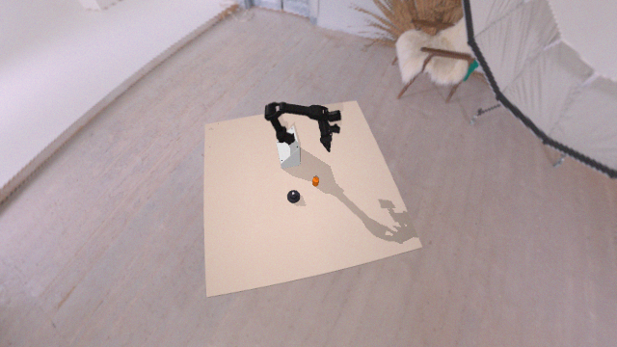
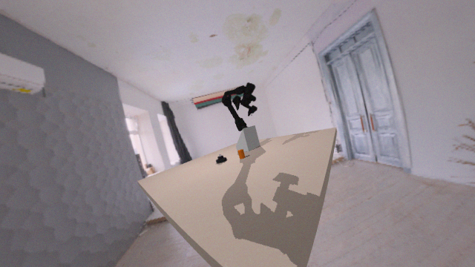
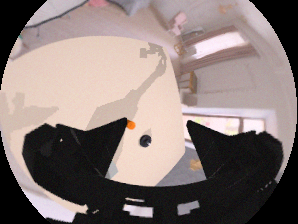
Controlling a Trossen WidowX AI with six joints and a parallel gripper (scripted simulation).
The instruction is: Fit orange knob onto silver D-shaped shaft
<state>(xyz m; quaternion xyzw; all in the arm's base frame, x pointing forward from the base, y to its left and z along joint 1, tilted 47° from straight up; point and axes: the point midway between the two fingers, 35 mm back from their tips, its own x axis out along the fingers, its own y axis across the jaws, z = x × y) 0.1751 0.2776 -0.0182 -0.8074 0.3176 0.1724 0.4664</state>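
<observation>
Now: gripper tip 270 mm above the orange knob, 80 mm to the left of it and 50 mm short of it. Also, from my gripper tip: round pedestal (280 mm below, 230 mm to the right, 130 mm ahead).
</observation>
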